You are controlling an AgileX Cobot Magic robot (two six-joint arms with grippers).
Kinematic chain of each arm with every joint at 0, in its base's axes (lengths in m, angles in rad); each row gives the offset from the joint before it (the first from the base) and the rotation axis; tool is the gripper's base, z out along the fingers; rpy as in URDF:
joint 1: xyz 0 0 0.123 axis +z
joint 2: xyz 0 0 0 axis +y
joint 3: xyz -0.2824 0 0.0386 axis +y
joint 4: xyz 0.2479 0 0.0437 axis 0.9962 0 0.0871
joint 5: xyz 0 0 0 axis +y
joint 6: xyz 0.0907 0 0.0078 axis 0.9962 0 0.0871
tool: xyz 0 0 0 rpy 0 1.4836 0
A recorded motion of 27 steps. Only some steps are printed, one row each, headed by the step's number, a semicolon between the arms.
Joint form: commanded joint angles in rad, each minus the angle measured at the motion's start. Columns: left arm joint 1, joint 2, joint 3, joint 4, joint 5, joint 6; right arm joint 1, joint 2, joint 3, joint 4, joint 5, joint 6.
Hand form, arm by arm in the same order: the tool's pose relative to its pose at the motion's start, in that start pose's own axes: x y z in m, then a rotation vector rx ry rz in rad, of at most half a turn. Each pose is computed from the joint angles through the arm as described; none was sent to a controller.
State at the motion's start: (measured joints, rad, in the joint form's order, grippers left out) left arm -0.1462 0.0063 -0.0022 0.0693 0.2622 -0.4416; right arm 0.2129 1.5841 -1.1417 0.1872 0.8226 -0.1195
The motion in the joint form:
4: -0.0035 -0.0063 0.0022 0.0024 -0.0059 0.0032; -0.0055 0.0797 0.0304 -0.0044 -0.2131 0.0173
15: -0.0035 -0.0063 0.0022 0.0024 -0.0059 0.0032; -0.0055 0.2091 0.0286 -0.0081 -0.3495 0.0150
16: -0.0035 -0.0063 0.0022 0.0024 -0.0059 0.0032; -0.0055 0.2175 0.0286 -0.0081 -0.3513 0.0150
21: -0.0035 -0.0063 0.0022 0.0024 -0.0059 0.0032; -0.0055 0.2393 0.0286 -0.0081 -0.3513 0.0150
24: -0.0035 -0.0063 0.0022 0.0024 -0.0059 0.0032; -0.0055 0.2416 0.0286 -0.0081 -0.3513 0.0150
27: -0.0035 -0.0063 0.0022 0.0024 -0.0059 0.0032; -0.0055 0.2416 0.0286 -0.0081 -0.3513 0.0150
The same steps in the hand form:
4: 0.0000 -0.0002 -0.0003 0.0067 -0.0082 0.0060; -0.0098 -0.0092 0.0323 0.0320 -0.1029 0.0322
15: 0.0000 -0.0002 -0.0003 0.0067 -0.0082 0.0060; -0.0149 -0.0175 0.0767 0.0544 -0.1112 0.0396
16: 0.0000 -0.0002 -0.0003 0.0067 -0.0082 0.0060; -0.0144 -0.0180 0.0797 0.0549 -0.1047 0.0404
21: 0.0000 -0.0002 -0.0003 0.0067 -0.0082 0.0060; -0.0125 -0.0191 0.0874 0.0556 -0.0830 0.0429
24: 0.0000 -0.0002 -0.0003 0.0067 -0.0082 0.0060; -0.0122 -0.0192 0.0883 0.0556 -0.0807 0.0431
27: 0.0000 -0.0002 -0.0003 0.0067 -0.0082 0.0060; -0.0122 -0.0192 0.0883 0.0556 -0.0807 0.0431

